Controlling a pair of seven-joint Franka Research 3 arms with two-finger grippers.
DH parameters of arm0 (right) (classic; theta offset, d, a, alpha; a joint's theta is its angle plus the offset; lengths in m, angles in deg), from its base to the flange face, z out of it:
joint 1: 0 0.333 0 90
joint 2: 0 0 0 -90
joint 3: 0 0.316 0.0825 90
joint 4: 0 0 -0.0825 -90
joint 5: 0 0.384 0 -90
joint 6: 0 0 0.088 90
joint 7: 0 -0.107 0 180
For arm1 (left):
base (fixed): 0 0 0 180
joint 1: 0 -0.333 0 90
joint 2: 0 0 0 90
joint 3: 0 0.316 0.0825 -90
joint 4: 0 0 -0.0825 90
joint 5: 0 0.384 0 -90
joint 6: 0 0 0.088 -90
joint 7: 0 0.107 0 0
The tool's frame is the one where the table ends.
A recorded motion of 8 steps. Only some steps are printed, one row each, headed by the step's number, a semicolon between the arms.
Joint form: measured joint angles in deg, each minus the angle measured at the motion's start. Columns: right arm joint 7, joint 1, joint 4, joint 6, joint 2, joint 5, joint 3; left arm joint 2, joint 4, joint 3, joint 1, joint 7, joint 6, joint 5.
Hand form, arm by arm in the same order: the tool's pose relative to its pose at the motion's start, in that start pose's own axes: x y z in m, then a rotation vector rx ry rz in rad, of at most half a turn. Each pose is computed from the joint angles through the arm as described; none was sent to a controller.
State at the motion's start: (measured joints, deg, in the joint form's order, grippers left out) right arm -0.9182 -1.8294 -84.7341 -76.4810 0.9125 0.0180 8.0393; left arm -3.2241 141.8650 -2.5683 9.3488 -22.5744 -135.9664 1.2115
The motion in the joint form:
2: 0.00 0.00 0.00 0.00 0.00 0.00 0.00; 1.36 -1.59 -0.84 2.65 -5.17 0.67 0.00
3: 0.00 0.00 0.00 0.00 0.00 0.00 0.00; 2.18 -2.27 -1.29 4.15 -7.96 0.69 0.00
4: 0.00 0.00 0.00 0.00 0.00 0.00 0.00; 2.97 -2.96 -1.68 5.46 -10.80 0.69 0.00
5: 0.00 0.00 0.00 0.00 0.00 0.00 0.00; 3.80 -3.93 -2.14 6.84 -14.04 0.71 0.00
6: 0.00 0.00 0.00 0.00 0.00 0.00 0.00; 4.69 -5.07 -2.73 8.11 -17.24 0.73 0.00
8: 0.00 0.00 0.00 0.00 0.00 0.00 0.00; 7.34 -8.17 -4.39 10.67 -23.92 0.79 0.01
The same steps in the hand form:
2: 0.0000 0.0000 0.0000 0.0000 0.0000 0.0000; -0.0042 0.0292 0.0002 0.0052 -0.0050 -0.0294
3: 0.0000 0.0000 0.0000 0.0000 0.0000 0.0000; -0.0080 0.0453 0.0018 0.0073 -0.0063 -0.0440
4: 0.0000 0.0000 0.0000 0.0000 0.0000 0.0000; -0.0112 0.0596 0.0033 0.0087 -0.0069 -0.0639
5: 0.0000 0.0000 0.0000 0.0000 0.0000 0.0000; -0.0142 0.0758 0.0031 0.0080 -0.0042 -0.0883
6: 0.0000 0.0000 0.0000 0.0000 0.0000 0.0000; -0.0171 0.0925 0.0022 0.0056 -0.0003 -0.1118
8: 0.0000 0.0000 0.0000 0.0000 0.0000 0.0000; -0.0240 0.1325 0.0024 -0.0014 0.0043 -0.1548

